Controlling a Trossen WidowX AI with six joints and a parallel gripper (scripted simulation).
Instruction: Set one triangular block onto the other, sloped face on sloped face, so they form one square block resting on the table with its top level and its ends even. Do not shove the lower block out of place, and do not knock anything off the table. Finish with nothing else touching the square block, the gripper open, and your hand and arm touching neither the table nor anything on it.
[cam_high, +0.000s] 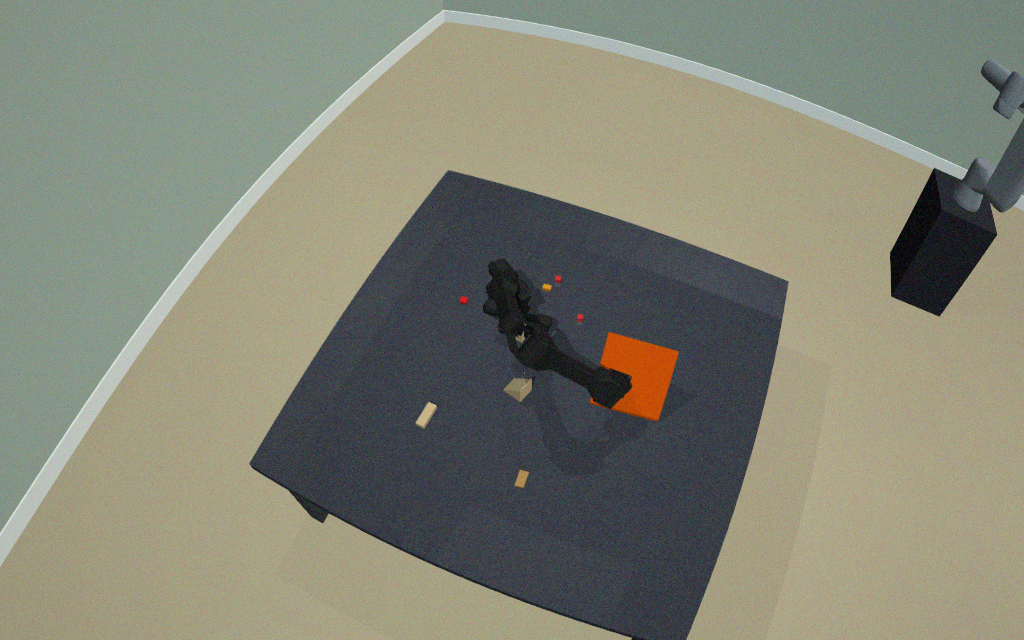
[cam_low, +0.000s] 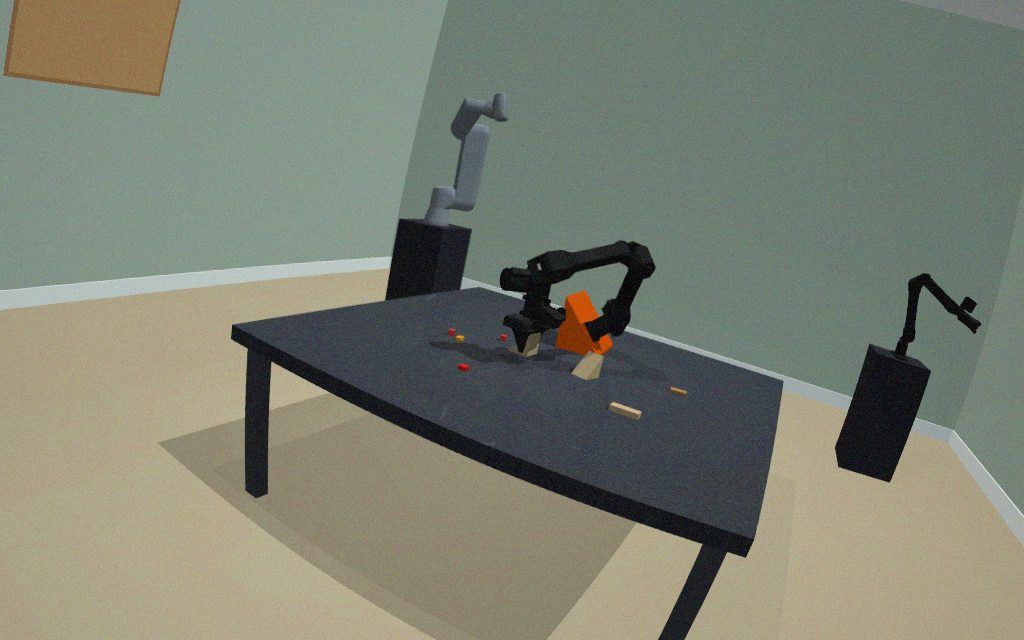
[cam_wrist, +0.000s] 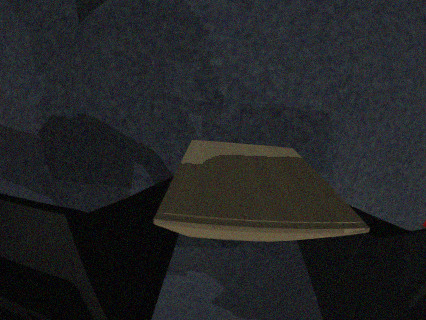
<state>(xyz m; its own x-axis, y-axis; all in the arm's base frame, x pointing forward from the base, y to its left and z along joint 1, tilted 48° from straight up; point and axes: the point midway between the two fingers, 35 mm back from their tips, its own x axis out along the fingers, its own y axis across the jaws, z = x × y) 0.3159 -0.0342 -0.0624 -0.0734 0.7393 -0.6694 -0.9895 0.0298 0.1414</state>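
Right now my gripper tip is 1 cm below the tan triangular block. The rest, counted from my gripper tip: orange piece (20 cm to the right, 3 cm below, 1 cm behind).
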